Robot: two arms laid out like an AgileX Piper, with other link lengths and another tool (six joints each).
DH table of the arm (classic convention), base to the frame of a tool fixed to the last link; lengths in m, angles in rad. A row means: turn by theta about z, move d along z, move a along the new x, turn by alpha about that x. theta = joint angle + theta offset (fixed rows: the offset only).
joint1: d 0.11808, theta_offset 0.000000, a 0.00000, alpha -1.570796
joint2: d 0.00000, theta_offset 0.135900, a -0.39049, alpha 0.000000
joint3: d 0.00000, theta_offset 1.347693, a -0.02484, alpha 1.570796
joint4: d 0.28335, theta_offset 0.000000, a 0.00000, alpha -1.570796
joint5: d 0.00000, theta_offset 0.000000, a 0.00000, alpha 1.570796
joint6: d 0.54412, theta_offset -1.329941, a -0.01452, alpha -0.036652
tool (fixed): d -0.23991, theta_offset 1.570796, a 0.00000, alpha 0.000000
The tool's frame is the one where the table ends.
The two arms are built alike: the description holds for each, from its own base.
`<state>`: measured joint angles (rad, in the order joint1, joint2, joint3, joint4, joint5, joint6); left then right.
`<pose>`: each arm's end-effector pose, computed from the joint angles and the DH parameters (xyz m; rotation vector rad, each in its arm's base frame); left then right.
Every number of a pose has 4 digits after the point. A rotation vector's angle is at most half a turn.
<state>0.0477 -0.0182 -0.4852 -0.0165 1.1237 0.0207 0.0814 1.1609 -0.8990 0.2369 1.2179 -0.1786</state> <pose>0.1017 0.0122 0.1981 0.2249 2.1323 0.1710 0.2358 0.0993 0.1824 0.0579 2.9953 0.3644</pose>
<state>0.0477 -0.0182 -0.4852 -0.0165 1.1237 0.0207 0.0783 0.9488 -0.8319 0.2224 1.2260 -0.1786</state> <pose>0.1017 0.0122 0.1981 0.2249 2.1323 0.1710 0.1988 0.0919 0.2034 0.0308 2.8598 0.3485</pose>
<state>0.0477 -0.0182 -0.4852 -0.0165 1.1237 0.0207 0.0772 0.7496 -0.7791 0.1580 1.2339 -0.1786</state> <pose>0.1017 0.0122 0.1981 0.2249 2.1323 0.1710 0.1678 0.0716 0.2144 -0.0009 2.7256 0.2624</pose>
